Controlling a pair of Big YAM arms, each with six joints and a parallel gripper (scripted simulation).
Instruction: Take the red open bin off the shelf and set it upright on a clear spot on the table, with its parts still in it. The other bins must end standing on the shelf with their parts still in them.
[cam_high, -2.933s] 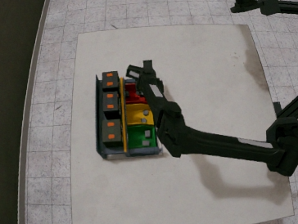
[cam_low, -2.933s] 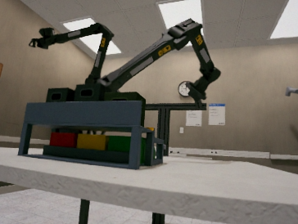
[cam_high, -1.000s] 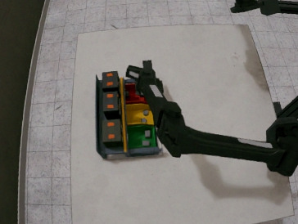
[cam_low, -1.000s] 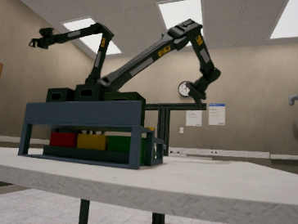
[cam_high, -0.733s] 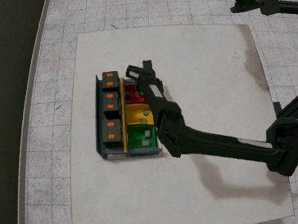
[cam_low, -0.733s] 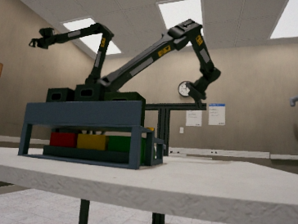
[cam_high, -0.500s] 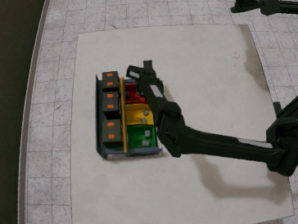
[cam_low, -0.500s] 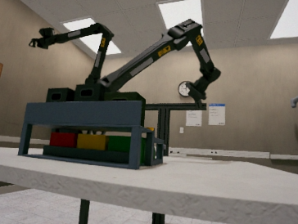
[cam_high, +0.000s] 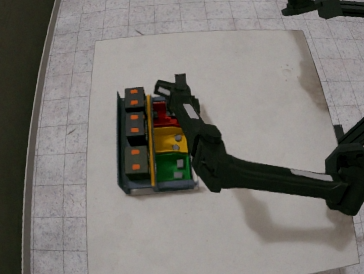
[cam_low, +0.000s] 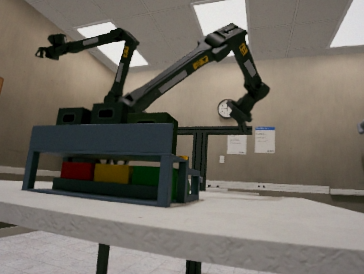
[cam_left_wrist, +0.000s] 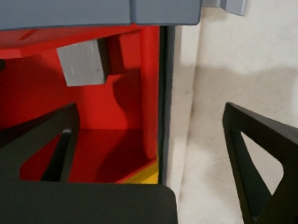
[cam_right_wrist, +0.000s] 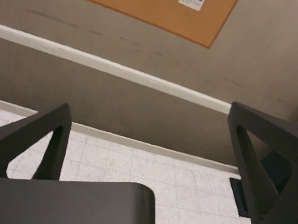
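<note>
My left gripper is now 80 mm short of the red bin and 10 mm above it. The rest, counted from my left hand: green bin: 70 mm ahead, 230 mm to the left, 10 mm below; then yellow bin: 80 mm ahead, 110 mm to the left, 10 mm below.
</note>
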